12 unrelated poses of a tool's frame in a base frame.
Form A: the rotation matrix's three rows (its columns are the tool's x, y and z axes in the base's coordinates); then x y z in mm. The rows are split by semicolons.
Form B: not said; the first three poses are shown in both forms.
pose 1, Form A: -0.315 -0.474 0.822; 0.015 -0.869 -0.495; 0.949 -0.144 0.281; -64 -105 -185
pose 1, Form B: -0.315 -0.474 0.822; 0.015 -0.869 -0.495; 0.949 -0.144 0.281; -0.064 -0.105 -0.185
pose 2, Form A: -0.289 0.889 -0.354; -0.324 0.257 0.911; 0.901 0.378 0.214; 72 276 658
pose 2, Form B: -0.289 0.889 -0.354; -0.324 0.257 0.911; 0.901 0.378 0.214; 0.072 0.276 0.658
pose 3, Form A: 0.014 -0.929 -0.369; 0.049 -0.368 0.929; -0.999 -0.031 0.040; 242 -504 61
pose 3, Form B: 0.014 -0.929 -0.369; 0.049 -0.368 0.929; -0.999 -0.031 0.040; 0.242 -0.504 0.061
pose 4, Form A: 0.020 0.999 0.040; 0.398 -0.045 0.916; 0.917 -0.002 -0.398; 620 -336 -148
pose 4, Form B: 0.020 0.999 0.040; 0.398 -0.045 0.916; 0.917 -0.002 -0.398; 0.620 -0.336 -0.148
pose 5, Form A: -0.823 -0.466 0.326; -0.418 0.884 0.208; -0.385 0.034 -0.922; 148 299 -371
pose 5, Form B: -0.823 -0.466 0.326; -0.418 0.884 0.208; -0.385 0.034 -0.922; 0.148 0.299 -0.371
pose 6, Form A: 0.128 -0.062 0.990; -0.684 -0.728 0.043; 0.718 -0.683 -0.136; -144 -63 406
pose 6, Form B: 0.128 -0.062 0.990; -0.684 -0.728 0.043; 0.718 -0.683 -0.136; -0.144 -0.063 0.406
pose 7, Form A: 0.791 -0.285 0.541; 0.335 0.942 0.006; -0.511 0.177 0.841; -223 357 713
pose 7, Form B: 0.791 -0.285 0.541; 0.335 0.942 0.006; -0.511 0.177 0.841; -0.223 0.357 0.713
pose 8, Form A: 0.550 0.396 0.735; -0.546 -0.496 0.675; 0.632 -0.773 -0.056; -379 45 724
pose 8, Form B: 0.550 0.396 0.735; -0.546 -0.496 0.675; 0.632 -0.773 -0.056; -0.379 0.045 0.724
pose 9, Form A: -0.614 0.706 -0.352; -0.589 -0.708 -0.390; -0.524 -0.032 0.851; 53 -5 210
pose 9, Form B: -0.614 0.706 -0.352; -0.589 -0.708 -0.390; -0.524 -0.032 0.851; 0.053 -0.005 0.210
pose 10, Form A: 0.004 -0.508 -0.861; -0.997 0.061 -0.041; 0.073 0.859 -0.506; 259 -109 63
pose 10, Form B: 0.004 -0.508 -0.861; -0.997 0.061 -0.041; 0.073 0.859 -0.506; 0.259 -0.109 0.063
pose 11, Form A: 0.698 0.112 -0.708; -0.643 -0.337 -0.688; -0.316 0.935 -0.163; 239 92 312
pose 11, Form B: 0.698 0.112 -0.708; -0.643 -0.337 -0.688; -0.316 0.935 -0.163; 0.239 0.092 0.312
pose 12, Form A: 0.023 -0.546 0.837; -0.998 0.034 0.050; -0.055 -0.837 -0.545; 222 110 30
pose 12, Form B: 0.023 -0.546 0.837; -0.998 0.034 0.050; -0.055 -0.837 -0.545; 0.222 0.110 0.030
